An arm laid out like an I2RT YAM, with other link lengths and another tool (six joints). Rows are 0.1 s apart.
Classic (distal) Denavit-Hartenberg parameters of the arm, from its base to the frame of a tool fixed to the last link. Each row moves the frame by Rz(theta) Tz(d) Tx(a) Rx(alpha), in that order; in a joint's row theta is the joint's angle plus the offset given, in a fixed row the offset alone. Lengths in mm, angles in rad.
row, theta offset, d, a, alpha
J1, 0, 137.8, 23.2, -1.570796
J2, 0, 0, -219.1, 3.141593
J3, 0.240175, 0, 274.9, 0
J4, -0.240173, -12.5, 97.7, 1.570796
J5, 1.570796, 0.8, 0, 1.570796
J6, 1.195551, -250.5, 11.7, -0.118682
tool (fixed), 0, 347.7, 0, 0
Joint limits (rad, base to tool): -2.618..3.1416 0..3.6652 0..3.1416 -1.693..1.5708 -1.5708..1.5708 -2.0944..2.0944
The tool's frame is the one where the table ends.
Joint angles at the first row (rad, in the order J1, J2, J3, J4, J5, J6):
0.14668 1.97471 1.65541 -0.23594 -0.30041 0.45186
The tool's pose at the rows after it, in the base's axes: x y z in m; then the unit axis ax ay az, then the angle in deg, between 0 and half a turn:
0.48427 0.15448 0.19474 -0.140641 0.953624 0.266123 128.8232
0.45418 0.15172 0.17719 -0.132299 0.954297 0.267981 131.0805
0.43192 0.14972 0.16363 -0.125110 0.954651 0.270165 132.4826
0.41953 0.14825 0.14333 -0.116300 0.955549 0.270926 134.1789
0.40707 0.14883 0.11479 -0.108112 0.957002 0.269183 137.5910
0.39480 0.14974 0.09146 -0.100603 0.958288 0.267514 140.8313
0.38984 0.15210 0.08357 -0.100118 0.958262 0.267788 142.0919
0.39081 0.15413 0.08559 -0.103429 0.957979 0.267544 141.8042
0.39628 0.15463 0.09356 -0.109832 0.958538 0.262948 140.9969
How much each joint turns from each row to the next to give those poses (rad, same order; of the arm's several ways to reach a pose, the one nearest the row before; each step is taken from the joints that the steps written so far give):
0.00115 -0.08507 -0.16516 0.02707 -0.01068 0.00420
0.00305 -0.10490 -0.17510 0.03243 -0.00229 0.01106
0.00265 -0.07477 -0.12702 0.02974 -0.00116 0.01182
0.00077 -0.01681 -0.08360 0.03818 -0.00037 0.01144
0.00574 0.01757 -0.06445 0.02290 0.00001 0.00727
0.00685 0.01716 -0.04957 0.01102 0.00037 0.00799
0.00764 0.00802 -0.01450 0.00232 0.00000 0.00344
0.00496 -0.00003 0.00646 -0.00078 0.00268 -0.00152
0.00037 0.00004 0.03092 -0.01982 0.00724 -0.01260

